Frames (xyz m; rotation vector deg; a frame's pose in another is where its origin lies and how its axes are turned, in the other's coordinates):
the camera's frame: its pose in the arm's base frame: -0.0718 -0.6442 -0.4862 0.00 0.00 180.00
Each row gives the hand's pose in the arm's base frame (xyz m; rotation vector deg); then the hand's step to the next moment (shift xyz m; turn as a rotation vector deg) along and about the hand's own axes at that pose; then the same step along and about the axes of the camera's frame.
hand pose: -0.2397 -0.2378 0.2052 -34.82 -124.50 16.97
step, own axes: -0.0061 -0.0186 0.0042 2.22 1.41 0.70
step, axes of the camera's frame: 0.0060 0.0191 0.0009 1.27 -2.36 0.48
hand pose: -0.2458 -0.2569 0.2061 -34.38 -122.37 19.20
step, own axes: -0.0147 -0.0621 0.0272 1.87 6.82 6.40
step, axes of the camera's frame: 0.0330 0.0610 0.0014 4.11 -6.63 -5.49
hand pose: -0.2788 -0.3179 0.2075 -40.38 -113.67 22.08
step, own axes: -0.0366 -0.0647 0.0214 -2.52 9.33 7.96
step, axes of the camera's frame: 0.0256 0.0730 -0.0011 3.03 -5.90 -10.62
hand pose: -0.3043 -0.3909 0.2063 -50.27 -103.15 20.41
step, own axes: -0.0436 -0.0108 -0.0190 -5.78 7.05 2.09
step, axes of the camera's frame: -0.0206 0.0414 -0.0155 -1.93 -1.08 -9.09
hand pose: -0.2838 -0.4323 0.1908 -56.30 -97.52 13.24
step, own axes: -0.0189 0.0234 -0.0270 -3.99 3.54 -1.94
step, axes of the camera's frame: -0.0359 0.0069 -0.0171 -3.63 1.17 -4.20
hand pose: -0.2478 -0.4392 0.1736 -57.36 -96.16 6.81
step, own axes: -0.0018 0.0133 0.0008 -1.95 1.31 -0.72
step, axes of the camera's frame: -0.0066 -0.0076 -0.0089 -1.35 0.74 -1.91
